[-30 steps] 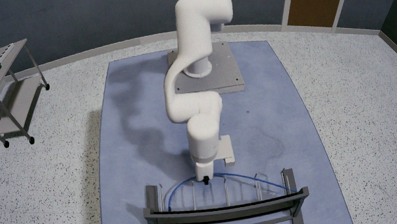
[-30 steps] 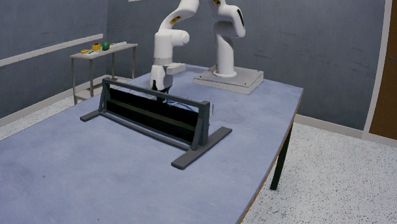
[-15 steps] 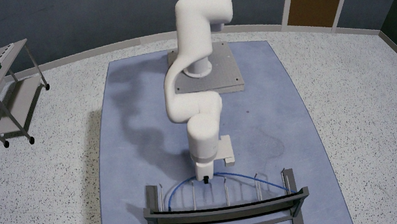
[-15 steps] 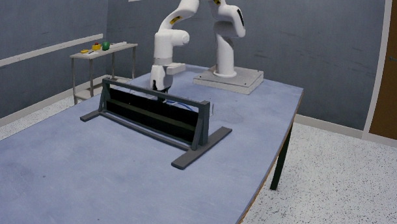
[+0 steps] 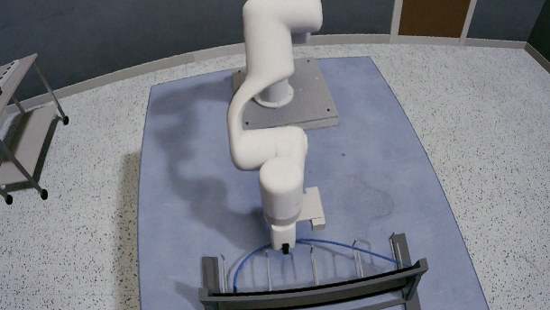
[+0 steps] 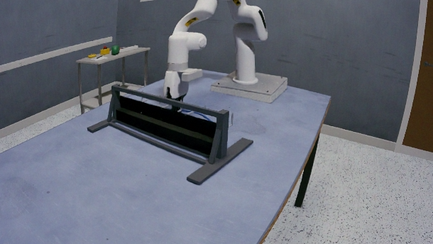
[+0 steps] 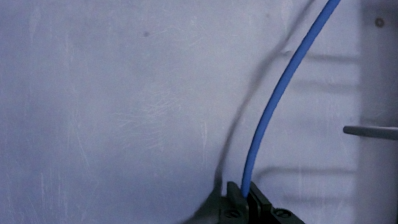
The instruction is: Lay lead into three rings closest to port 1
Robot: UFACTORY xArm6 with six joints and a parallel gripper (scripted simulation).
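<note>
Now: hand 180 mm short of the rack, 30 mm to the right of it and 30 mm below it.
</note>
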